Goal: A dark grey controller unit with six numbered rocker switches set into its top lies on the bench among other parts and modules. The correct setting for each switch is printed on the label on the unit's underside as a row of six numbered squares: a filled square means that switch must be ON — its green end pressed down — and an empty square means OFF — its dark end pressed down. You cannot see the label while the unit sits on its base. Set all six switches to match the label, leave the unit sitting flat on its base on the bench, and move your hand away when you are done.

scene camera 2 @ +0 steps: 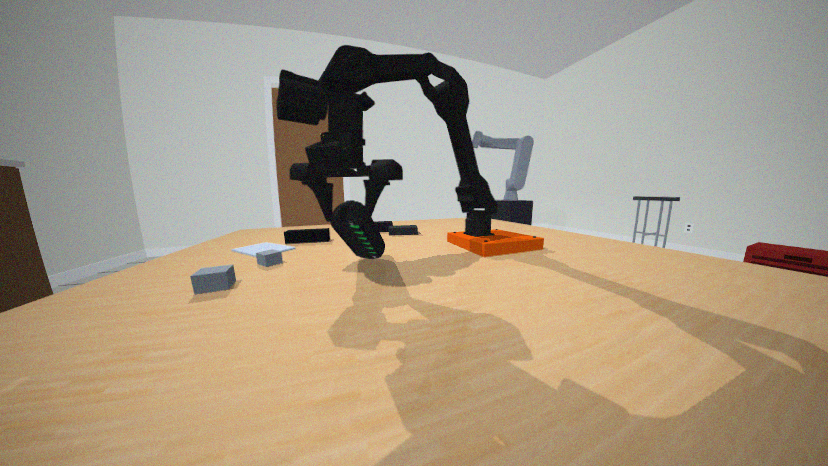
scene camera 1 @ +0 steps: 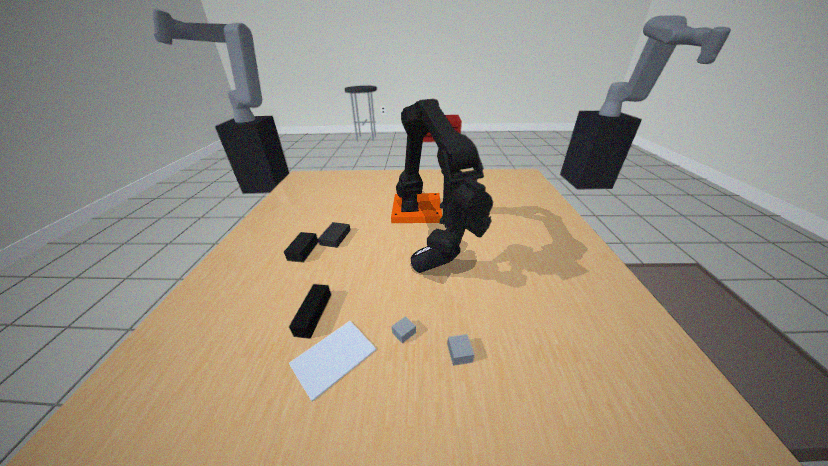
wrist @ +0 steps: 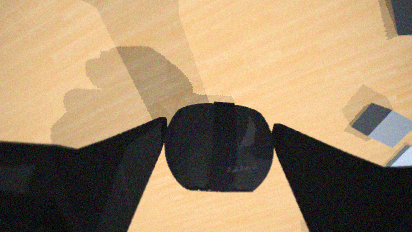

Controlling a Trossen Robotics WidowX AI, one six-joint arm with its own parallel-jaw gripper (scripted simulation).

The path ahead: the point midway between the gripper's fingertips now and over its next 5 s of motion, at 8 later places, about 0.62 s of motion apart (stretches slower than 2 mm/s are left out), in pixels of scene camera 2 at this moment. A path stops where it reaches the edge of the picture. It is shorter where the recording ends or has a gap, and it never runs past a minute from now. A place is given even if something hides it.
The gripper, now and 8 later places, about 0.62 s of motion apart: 347,222; 345,229; 343,238; 341,246; 340,256; 340,266; 340,272; 352,245; 356,241
